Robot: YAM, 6 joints.
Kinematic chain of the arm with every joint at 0, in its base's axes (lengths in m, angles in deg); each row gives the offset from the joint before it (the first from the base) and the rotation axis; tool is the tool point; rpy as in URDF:
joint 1: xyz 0 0 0.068 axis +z
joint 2: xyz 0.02 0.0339 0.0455 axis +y
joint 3: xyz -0.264 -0.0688 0 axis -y
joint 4: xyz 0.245 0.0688 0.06 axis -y
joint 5: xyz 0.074 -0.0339 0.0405 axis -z
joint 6: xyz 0.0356 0 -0.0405 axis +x
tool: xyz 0 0 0 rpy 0 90 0
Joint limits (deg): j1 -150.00..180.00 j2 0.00..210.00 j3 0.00..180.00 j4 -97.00..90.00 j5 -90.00..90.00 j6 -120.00..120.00
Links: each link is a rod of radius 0.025 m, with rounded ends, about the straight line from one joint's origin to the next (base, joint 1, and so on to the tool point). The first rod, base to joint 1, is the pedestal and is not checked.
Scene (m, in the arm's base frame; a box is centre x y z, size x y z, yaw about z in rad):
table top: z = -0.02
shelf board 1: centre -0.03 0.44 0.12 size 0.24 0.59 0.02 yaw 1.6
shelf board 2: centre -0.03 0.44 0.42 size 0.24 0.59 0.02 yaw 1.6
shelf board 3: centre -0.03 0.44 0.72 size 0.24 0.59 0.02 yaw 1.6
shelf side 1: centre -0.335 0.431 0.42 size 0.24 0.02 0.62 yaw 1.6
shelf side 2: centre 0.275 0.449 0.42 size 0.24 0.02 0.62 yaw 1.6
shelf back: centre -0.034 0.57 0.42 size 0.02 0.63 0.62 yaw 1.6
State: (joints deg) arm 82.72 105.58 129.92 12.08 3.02 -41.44
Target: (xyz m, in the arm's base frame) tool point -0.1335 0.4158 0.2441
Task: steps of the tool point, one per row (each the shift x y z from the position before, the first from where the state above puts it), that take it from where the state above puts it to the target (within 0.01 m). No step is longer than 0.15 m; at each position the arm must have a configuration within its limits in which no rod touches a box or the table.
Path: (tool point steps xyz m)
1: -0.0965 0.0026 -0.0306
2: -0.0916 -0.0293 -0.0352
3: -0.0754 -0.0575 -0.0377
4: -0.0499 -0.0777 -0.0382
5: 0.0270 0.0196 -0.0489
6: 0.0329 0.0110 -0.0508
7: 0.0369 0.0010 -0.0516
8: 0.0387 -0.0096 -0.0514
9: -0.0091 0.0595 0.0093
10: -0.0020 0.0614 0.0000
11: 0.0058 0.0605 -0.0092

